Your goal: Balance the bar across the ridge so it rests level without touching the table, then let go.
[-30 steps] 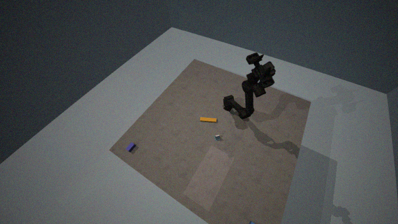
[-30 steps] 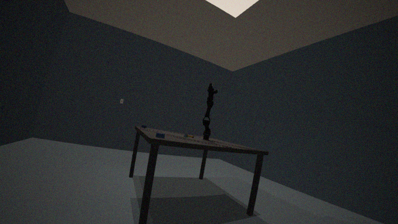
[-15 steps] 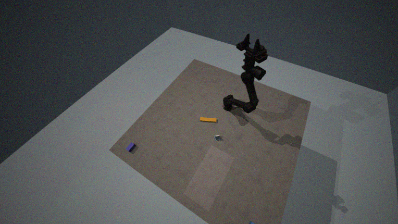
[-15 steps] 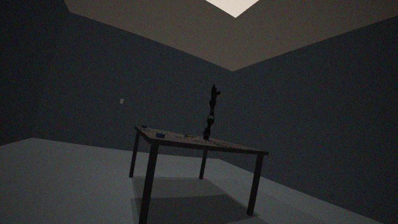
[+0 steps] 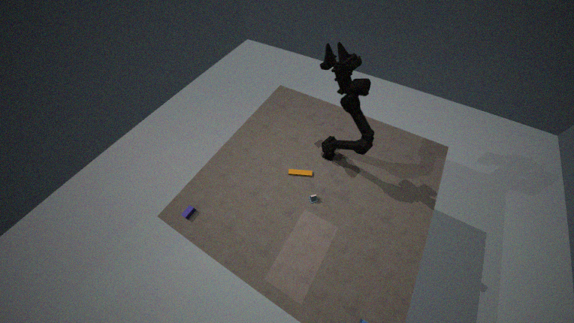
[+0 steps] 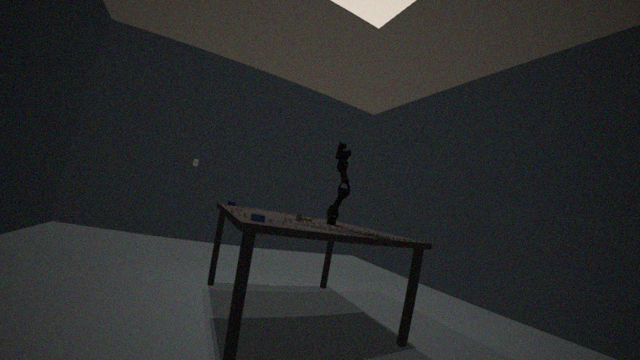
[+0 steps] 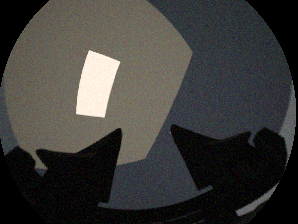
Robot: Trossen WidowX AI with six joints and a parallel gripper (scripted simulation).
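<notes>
Now: the orange bar 21 cm ahead of my gripper tip, 1 cm to the right of it and 69 cm below it. From my gripper tip the other things lie so: purple block: 74 cm ahead, 42 cm to the right, 68 cm below.
</notes>
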